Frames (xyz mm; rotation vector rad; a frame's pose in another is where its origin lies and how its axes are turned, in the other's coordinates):
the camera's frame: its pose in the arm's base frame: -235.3 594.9 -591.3 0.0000 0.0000 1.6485
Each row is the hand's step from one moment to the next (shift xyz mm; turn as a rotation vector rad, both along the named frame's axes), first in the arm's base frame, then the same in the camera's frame.
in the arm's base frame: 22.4 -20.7 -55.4 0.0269 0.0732 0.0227
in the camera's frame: -22.4 -20.7 -55.4 0.0709 -0.0325 0.0227
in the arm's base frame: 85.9 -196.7 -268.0 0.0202 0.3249 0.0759
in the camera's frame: -202.8 -70.4 -268.0 0.3224 -0.0454 0.0759
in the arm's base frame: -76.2 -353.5 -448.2 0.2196 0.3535 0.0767
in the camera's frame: -346.5 103.4 -448.2 0.3354 -0.2464 0.0767
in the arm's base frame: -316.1 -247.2 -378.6 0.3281 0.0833 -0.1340
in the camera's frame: -221.9 334.3 -378.6 0.0576 -0.3336 -0.1340
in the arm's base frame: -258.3 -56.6 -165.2 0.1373 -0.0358 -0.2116
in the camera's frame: -36.4 261.9 -165.2 -0.0463 -0.1341 -0.2116
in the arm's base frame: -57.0 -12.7 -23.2 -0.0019 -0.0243 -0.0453
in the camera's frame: -8.2 57.8 -23.2 -0.0241 0.0038 -0.0453
